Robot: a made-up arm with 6 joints.
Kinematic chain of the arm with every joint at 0, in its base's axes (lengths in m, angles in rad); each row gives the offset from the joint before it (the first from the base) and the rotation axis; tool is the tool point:
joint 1: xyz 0 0 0.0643 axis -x
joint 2: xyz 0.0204 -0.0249 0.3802 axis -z
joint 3: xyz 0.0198 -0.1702 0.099 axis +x
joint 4: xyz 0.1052 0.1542 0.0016 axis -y
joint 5: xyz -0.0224 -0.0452 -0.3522 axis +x
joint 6: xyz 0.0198 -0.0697 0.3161 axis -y
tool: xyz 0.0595 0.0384 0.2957
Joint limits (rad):
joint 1: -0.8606..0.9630
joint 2: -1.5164..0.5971
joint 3: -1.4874..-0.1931
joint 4: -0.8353..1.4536
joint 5: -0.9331..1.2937
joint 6: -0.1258..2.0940
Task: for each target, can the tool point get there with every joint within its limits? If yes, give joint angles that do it. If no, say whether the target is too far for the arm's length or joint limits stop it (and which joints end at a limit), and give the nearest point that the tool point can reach.
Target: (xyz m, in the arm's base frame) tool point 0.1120 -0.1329 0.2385
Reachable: yes | joints 0.6932 -0.6508 -1.1882 1.0558 -0.6684 1.1700
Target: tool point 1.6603 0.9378 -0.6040
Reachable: no: too far | nearest point 0.6925 0.5739 0.1121 | short by 1.258 m
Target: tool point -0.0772 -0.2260 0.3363
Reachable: yes | joints -0.6710 -0.8052 -1.3544 -0.3866 -0.2027 1.1560
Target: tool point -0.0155 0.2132 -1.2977
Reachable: no: joint limits stop it (at a limit: joint 1, joint 3, joint 4, joint 5) | nearest point 0.0062 -0.1944 -0.2548 | short by 1.120 m
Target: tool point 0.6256 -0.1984 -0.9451
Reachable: no: joint limits stop it (at a limit: joint 1, joint 3, joint 4, joint 5) | nearest point 0.2803 -0.2799 -0.2205 | short by 0.807 m
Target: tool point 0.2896 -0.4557 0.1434
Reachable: yes | joints -0.6424 -1.0331 -0.5643 0.3429 0.6798 1.8343
